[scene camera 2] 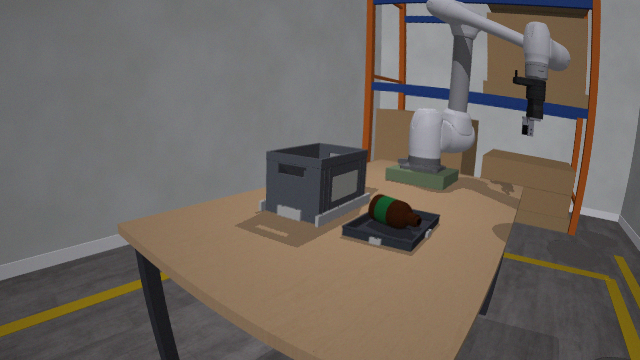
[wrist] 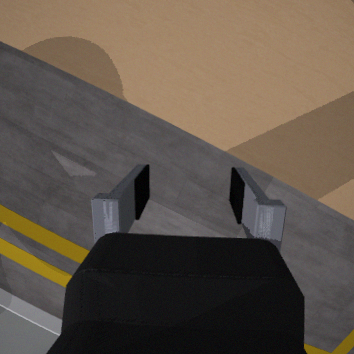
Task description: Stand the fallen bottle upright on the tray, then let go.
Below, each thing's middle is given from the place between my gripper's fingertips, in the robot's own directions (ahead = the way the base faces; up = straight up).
The brown bottle [scene camera 2: 398,214] lies 400 mm ahead of my hand, 340 mm to the right of it and 240 mm below it.
